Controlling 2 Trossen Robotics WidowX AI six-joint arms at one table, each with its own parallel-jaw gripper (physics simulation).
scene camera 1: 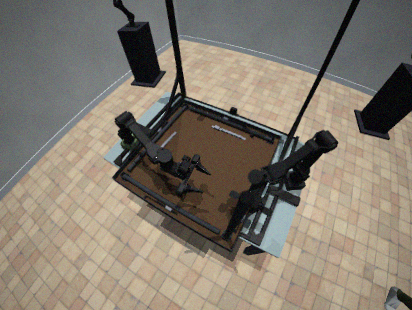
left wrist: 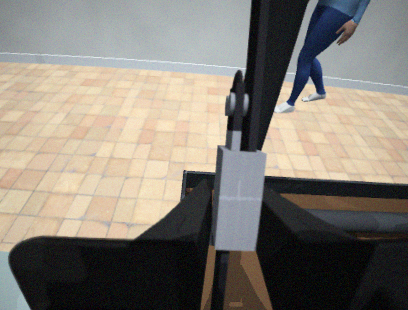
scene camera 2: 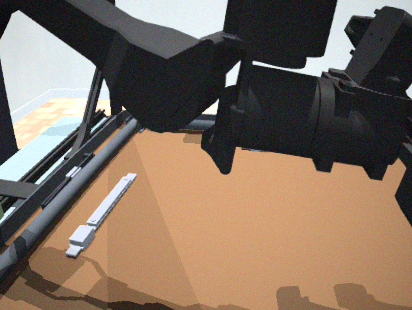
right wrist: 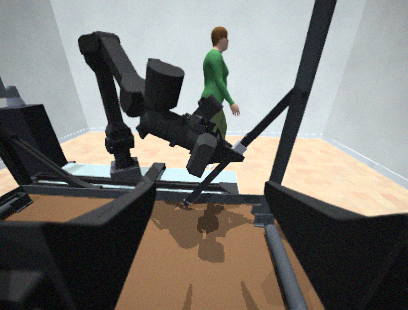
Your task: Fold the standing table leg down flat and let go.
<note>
I see my left gripper [left wrist: 228, 187], my right gripper [scene camera 1: 207, 183], a brown table [scene camera 2: 274, 225] and a sleeve [left wrist: 239, 176].
My left gripper also shows in the right wrist view [right wrist: 243, 157]. My right gripper shows as well in the right wrist view [right wrist: 211, 187]. The brown table is seen too in scene camera 1 [scene camera 1: 229, 159] and in the right wrist view [right wrist: 204, 248].
</note>
